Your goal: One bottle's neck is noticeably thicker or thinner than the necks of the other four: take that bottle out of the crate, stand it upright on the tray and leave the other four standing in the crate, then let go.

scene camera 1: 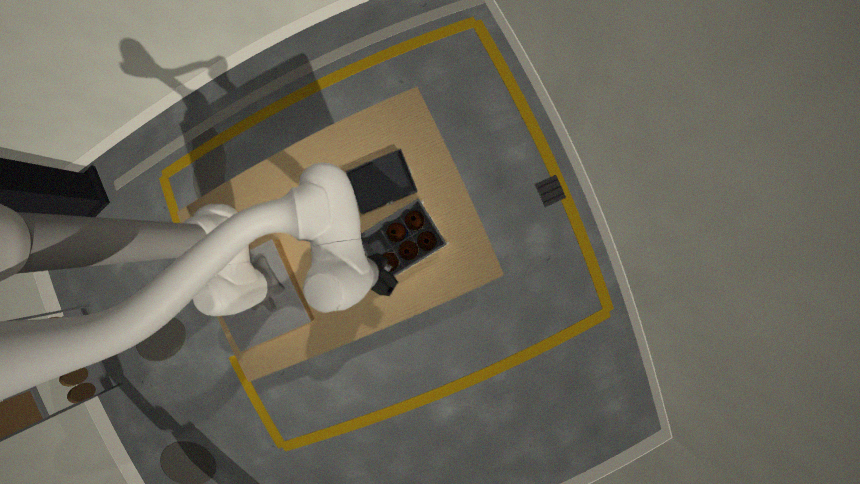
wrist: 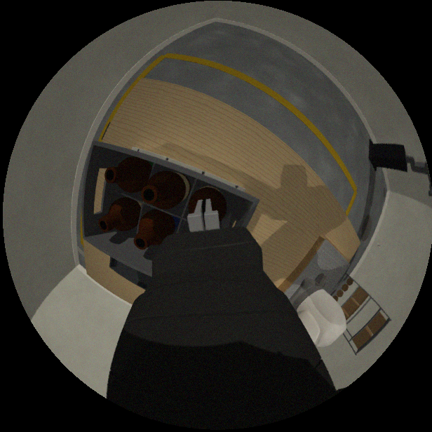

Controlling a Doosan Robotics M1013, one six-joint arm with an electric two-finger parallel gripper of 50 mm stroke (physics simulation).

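Note:
Five brown bottles stand in the grey six-cell crate. Four bottles stand away from the gripper; their mouths show in the wrist view. The fifth bottle is in the cell at the gripper; its neck and mouth are hidden behind the fingers. My gripper is shut, fingers nearly together, over that bottle, with nothing seen between them. Which neck differs I cannot tell. The dark tray holds no visible bottle.
Crate and tray stand side by side on the wooden table. The crate's walls and dividers surround the bottles. A grey panel with a wooden edge is beside the arm. The arm covers part of the table, tray and crate in the scene view.

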